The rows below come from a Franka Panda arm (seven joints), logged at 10 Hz.
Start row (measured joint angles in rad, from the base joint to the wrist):
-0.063, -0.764, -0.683, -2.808, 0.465, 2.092, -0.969
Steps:
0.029, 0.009, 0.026, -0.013, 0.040, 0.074, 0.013
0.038, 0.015, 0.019, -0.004, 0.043, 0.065, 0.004
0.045, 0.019, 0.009, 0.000, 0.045, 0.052, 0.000
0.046, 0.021, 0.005, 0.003, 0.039, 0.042, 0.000
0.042, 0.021, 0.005, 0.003, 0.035, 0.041, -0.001
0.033, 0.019, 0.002, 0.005, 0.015, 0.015, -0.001
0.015, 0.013, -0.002, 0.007, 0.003, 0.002, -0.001
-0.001, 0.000, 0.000, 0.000, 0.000, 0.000, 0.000
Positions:
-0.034, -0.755, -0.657, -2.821, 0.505, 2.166, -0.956
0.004, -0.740, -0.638, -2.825, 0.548, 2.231, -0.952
0.049, -0.721, -0.629, -2.825, 0.593, 2.283, -0.952
0.095, -0.700, -0.624, -2.822, 0.632, 2.325, -0.952
0.137, -0.679, -0.619, -2.819, 0.667, 2.366, -0.953
0.170, -0.660, -0.617, -2.814, 0.682, 2.381, -0.954
0.185, -0.647, -0.619, -2.807, 0.685, 2.383, -0.955
0.184, -0.647, -0.619, -2.807, 0.685, 2.383, -0.955

